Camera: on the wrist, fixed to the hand. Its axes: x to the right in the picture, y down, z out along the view.
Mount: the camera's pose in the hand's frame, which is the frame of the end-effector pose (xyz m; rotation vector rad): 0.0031 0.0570 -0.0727 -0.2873 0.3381 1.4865
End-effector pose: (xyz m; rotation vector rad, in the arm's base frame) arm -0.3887 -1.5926 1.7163 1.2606 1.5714 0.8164
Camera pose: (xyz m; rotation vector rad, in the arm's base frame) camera -0.4371 -1.5714 1.7921 2.0505 0.4203 2.1286
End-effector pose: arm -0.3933 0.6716 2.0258 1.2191 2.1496 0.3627
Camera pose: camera -0.4032 0.7096 2.1095 2.4576 0.9112 1.4667
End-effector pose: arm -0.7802 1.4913 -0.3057 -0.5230 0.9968 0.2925
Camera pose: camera -0.8572 1.4997 -0.3561 0.0255 1.5468 1.7269
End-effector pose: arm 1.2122 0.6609 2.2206 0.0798 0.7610 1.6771
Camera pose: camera 1.1302 0.6290 2.1923 -0.1663 -0.6204 -2.8694
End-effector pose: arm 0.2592 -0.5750 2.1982 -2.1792 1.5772 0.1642
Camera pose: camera 0.1959 -0.6223 2.2461 0.6551 -2.8943 -0.4349
